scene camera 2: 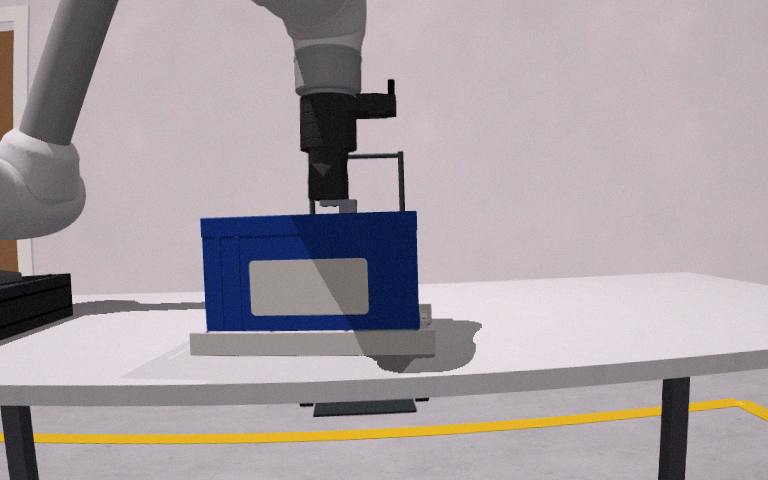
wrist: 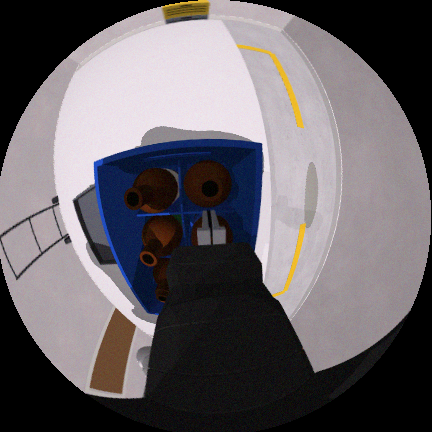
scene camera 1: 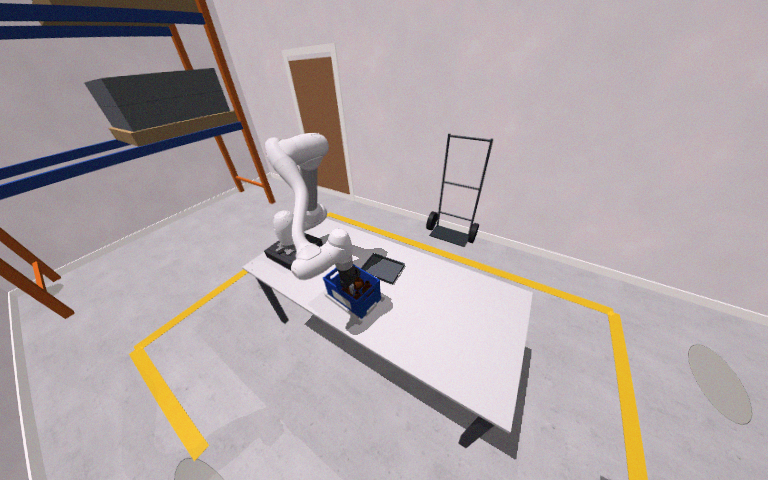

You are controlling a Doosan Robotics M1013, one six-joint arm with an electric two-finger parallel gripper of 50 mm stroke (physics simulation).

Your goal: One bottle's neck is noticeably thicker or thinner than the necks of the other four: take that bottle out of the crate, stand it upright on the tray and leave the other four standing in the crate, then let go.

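Frame: origin at the arm's base, x down, y left, z ahead, level; metres.
Where they show: gripper, fingertip midpoint: (wrist: pixel 208 217) (scene camera 1: pixel 352 292); arm's base, link origin: (scene camera 1: pixel 293 244).
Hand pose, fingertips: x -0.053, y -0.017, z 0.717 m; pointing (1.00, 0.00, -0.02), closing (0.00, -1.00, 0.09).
Observation:
Things, the pixels of their top centre, and the offset from my fingertips. "spot": a spot on its surface instead. Level surfaces: height alone.
- blue crate, top centre: (wrist: pixel 176 268) (scene camera 2: pixel 318 214) (scene camera 1: pixel 350 278) dx -0.047, dy +0.038, dz -0.049 m
- fifth bottle, surface spot: (wrist: pixel 195 234) spot: dx +0.014, dy +0.018, dz -0.034 m
- dark tray, surface spot: (wrist: pixel 94 225) (scene camera 1: pixel 386 266) spot: dx +0.123, dy +0.365, dz -0.085 m
- low pale base, surface spot: (scene camera 2: pixel 283 344) spot: dx +0.113, dy -0.068, dz -0.073 m
- white table, surface height: dx +0.128 m
The blue crate (scene camera 1: pixel 363 308) (scene camera 2: pixel 393 266) (wrist: pixel 112 217) holds five brown bottles. In the wrist view, one bottle (wrist: pixel 200 170) is at the upper right, one (wrist: pixel 162 187) at the upper left, one (wrist: pixel 164 231) at the middle left, and one (wrist: pixel 161 270) at the lower left, partly hidden. The fifth bottle (wrist: pixel 195 234) is under the fingers, its neck hidden. I cannot tell which neck differs. My gripper (wrist: pixel 208 217) points down into the crate, fingers together with a thin gap, no neck visible between them. In scene view 2 the crate wall hides the fingertips. The dark tray (scene camera 1: pixel 386 267) (wrist: pixel 94 225) lies beside the crate.
The crate stands on a low pale base (scene camera 2: pixel 283 344) near an edge of the white table (scene camera 1: pixel 447 333) (scene camera 2: pixel 566 328). Crate walls and blue dividers surround the bottles. A black box (scene camera 2: pixel 33 302) is beside the arm. A hand truck (scene camera 1: pixel 444 175) stands beyond the table.

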